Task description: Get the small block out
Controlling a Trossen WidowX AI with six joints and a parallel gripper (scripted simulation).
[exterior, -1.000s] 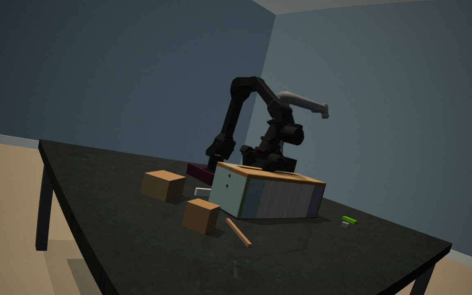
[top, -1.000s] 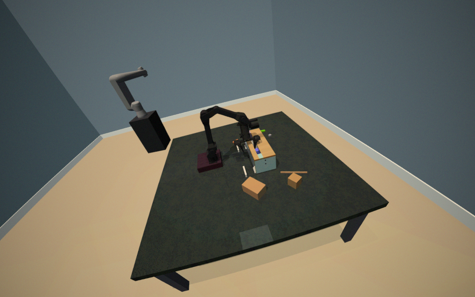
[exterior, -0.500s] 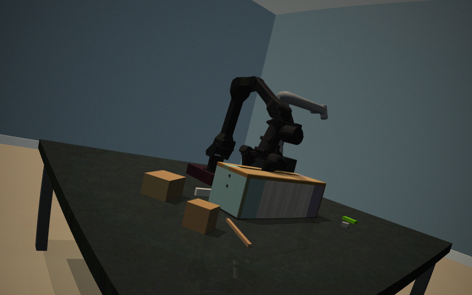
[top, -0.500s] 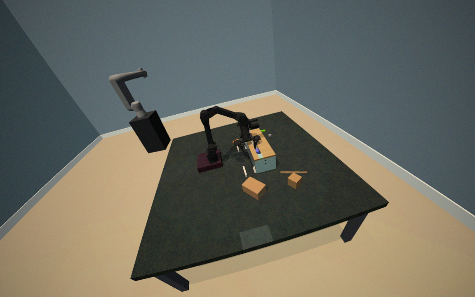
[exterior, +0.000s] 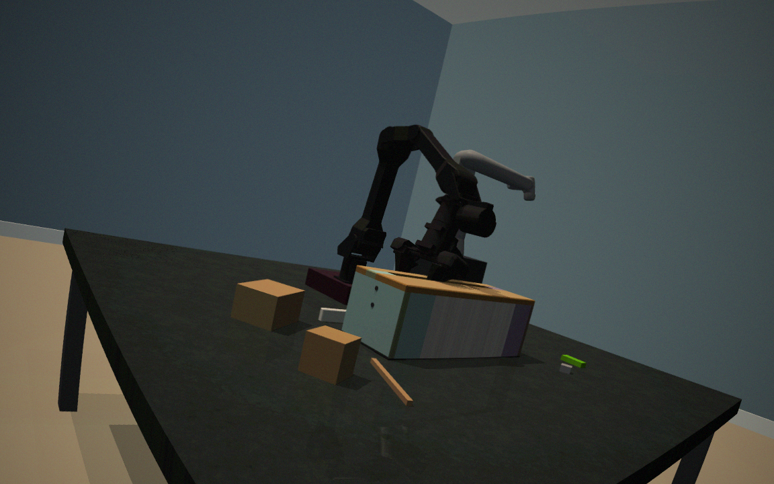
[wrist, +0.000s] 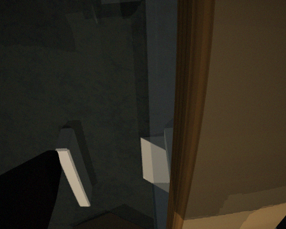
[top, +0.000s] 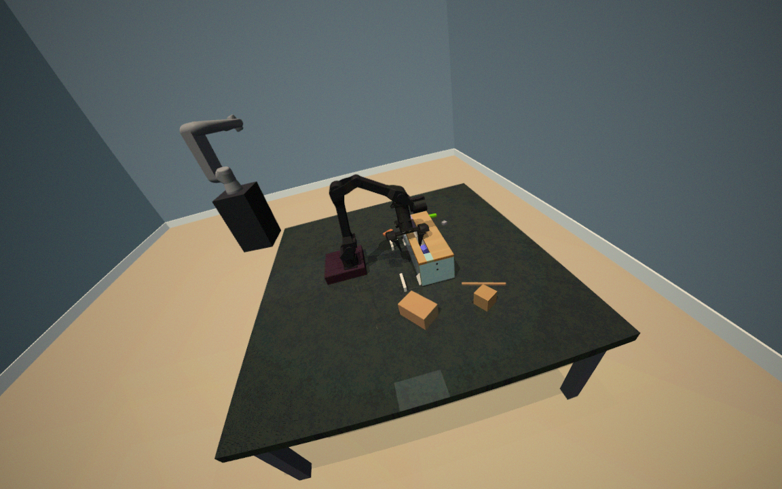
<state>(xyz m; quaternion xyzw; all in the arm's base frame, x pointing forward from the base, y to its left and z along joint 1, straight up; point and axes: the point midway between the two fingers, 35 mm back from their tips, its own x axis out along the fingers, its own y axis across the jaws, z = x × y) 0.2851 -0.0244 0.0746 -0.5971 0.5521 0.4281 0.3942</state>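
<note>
The box lies 4 cm to the left of my gripper tip, 3 cm below it and 3 cm ahead of it. Also, from my gripper tip: small block (6 cm ahead, 2 cm to the right); then thin wooden stick (25 cm ahead, 20 cm to the right, 8 cm below); then small grey cube (29 cm to the left, 22 cm ahead, 8 cm below).
</note>
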